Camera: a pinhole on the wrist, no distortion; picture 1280 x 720 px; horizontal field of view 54.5 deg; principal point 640.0 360.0 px. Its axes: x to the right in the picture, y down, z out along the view. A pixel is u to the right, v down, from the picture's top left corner.
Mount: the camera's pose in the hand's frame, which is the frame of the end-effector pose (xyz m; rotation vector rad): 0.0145 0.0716 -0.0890 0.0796 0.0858 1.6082
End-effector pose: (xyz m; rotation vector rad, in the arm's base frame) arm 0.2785 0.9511 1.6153 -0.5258 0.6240 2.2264
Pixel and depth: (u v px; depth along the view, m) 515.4 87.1 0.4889
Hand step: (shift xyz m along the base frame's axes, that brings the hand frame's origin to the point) -0.2000 0.3021 0.2214
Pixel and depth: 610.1 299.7 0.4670
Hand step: -0.1679 0.2254 0.2678
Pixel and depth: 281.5 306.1 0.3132
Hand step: -0.0670 0.1734 0.1371
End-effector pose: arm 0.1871 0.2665 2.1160 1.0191 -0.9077 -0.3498
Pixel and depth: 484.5 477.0 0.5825
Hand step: -0.3760 -0.3027 0.1173
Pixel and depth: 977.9 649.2 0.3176
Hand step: -0.2248 -0.0374 0.1689
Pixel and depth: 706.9 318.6 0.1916
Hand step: -0.0672 -0.0418 0.1117
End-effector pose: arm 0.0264 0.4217 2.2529 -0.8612 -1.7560 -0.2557
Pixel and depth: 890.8 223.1 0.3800
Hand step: -0.1219 0.3073 -0.0579
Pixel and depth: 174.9 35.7 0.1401
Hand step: -0.0289 0.0699 0.0383
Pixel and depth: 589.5 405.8 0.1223
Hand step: 0.0169 0.0761 -0.0077
